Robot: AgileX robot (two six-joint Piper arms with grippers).
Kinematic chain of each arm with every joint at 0, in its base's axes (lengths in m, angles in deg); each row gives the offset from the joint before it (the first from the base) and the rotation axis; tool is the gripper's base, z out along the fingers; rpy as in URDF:
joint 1: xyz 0 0 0.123 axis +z
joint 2: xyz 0 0 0 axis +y
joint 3: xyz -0.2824 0 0.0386 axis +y
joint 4: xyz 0.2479 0 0.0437 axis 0.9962 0 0.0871
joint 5: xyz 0 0 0 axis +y
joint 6: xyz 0.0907 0 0.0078 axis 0.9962 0 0.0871
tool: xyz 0 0 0 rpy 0 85 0
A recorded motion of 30 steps. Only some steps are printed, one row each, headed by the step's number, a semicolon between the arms.
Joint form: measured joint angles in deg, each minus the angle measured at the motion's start. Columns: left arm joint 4, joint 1, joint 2, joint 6, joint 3, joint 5; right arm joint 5, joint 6, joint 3, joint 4, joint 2, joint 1.
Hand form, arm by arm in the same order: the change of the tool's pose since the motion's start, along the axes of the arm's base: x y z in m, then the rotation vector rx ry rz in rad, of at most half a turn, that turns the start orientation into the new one. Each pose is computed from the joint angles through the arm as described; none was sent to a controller.
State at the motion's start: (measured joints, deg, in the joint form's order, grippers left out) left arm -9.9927 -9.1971 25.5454 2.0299 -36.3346 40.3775; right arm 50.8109 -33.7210 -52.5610 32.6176 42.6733 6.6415
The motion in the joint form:
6: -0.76 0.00 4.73 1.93 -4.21 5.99; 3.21 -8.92 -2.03 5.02 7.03 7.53
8: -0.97 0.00 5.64 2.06 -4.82 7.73; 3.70 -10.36 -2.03 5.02 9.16 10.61
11: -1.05 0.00 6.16 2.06 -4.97 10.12; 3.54 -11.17 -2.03 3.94 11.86 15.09
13: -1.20 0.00 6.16 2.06 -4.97 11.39; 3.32 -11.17 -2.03 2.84 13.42 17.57
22: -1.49 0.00 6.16 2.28 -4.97 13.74; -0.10 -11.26 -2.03 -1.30 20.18 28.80
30: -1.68 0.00 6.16 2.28 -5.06 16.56; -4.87 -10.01 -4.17 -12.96 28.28 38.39
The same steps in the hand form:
6: 0.0092 -0.0036 0.0081 0.0389 0.1028 -0.0371; 0.0162 0.0286 -0.0060 -0.0465 0.0545 0.2597
8: 0.0106 -0.0044 0.0077 0.0441 0.1371 -0.0451; 0.0201 0.0388 -0.0123 -0.0708 0.0816 0.3323
11: 0.0102 -0.0049 0.0047 0.0518 0.1838 -0.0536; 0.0240 0.0528 -0.0209 -0.1084 0.1116 0.4142
13: 0.0089 -0.0051 0.0031 0.0538 0.2054 -0.0588; 0.0261 0.0606 -0.0264 -0.1342 0.1298 0.4532
22: 0.0065 -0.0056 0.0003 0.0602 0.2444 -0.0706; 0.0300 0.0999 -0.0496 -0.2364 0.1633 0.6122
30: 0.0034 -0.0058 -0.0025 0.0667 0.2905 -0.0816; 0.0388 0.1385 -0.0727 -0.4444 0.1054 0.7221

